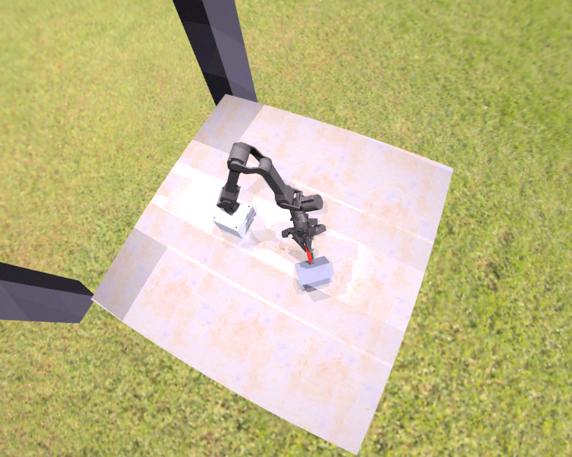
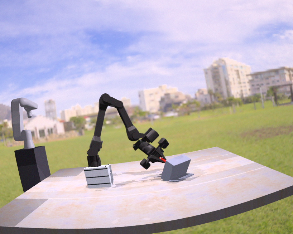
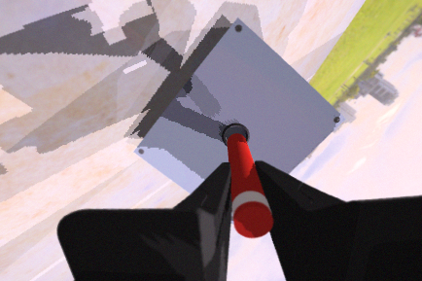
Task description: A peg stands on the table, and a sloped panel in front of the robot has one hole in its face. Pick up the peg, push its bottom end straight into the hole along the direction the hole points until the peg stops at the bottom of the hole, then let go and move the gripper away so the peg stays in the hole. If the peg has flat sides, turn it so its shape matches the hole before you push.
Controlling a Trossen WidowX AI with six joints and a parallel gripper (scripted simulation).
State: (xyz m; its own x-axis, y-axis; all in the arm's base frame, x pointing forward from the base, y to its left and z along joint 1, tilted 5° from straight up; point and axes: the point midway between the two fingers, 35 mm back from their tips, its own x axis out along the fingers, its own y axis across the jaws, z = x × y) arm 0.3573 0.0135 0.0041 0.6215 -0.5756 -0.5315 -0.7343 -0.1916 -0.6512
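The round red peg lies 10 mm to the left of my gripper tip, 10 mm behind it and 10 mm above it. Also, from my gripper tip: sloped grey panel (50 mm to the right, 50 mm ahead, 40 mm below).
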